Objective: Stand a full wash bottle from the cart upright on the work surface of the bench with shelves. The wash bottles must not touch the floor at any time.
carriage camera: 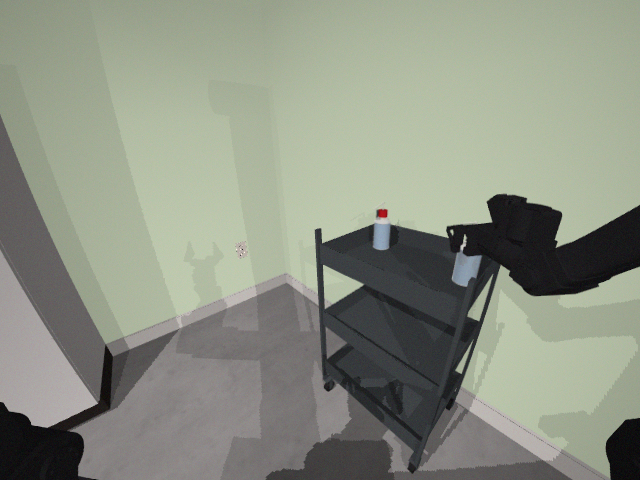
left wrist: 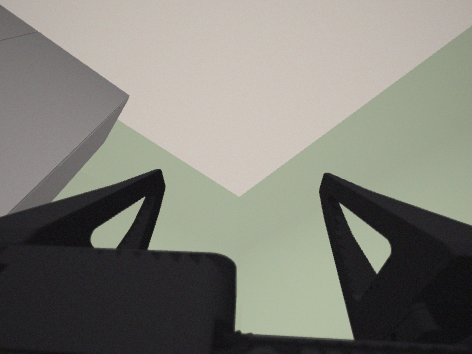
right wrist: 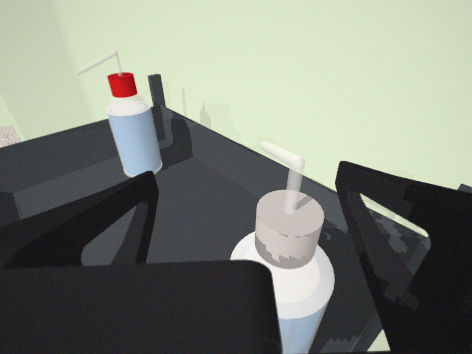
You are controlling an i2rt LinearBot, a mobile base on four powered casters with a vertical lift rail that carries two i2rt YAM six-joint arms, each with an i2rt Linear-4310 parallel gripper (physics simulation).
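Frame: origin at the left arm's base, x ahead, y right, z down, level; metres.
Seen in the pictures: left gripper, fingertip midpoint: (left wrist: 241,179); right gripper, fingertip midpoint: (carriage camera: 464,227) (right wrist: 245,176).
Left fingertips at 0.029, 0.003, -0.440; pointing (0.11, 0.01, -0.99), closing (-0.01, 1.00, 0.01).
Observation:
Pixels of each thing's top centre, then the offset from my left fingertips to it, as dx, dy, dz. Level surfaces: height alone.
- wash bottle with a whitish cap, top centre: (right wrist: 290,145) (carriage camera: 473,220) +0.444, +0.716, +0.194
- second bottle with a red cap, top centre: (right wrist: 105,51) (carriage camera: 381,202) +0.684, +0.532, +0.194
- wall outlet, top centre: (carriage camera: 240,242) +1.304, -0.273, +0.573
- Grey floor, surface height: dz +1.030
A wash bottle with a whitish cap (carriage camera: 466,268) (right wrist: 295,280) and light blue liquid stands on the top tray of the dark cart (carriage camera: 372,271) (right wrist: 60,137), near its right corner. A second bottle with a red cap (carriage camera: 381,235) (right wrist: 134,137) stands upright farther left on the same tray. My right gripper (carriage camera: 459,241) (right wrist: 245,176) is open around the upper part of the whitish-capped bottle, with space on both sides; its body hides part of that bottle. My left gripper (left wrist: 241,179) is open and empty, pointing at the upper walls and ceiling. The bench with shelves does not show.
The cart has two lower trays and casters, and stands close to the green wall (carriage camera: 439,129). A tall grey block (carriage camera: 56,289) (left wrist: 50,110) stands at the left. A wall outlet (carriage camera: 241,249) is left of the cart. Grey floor (carriage camera: 206,382) lies in front.

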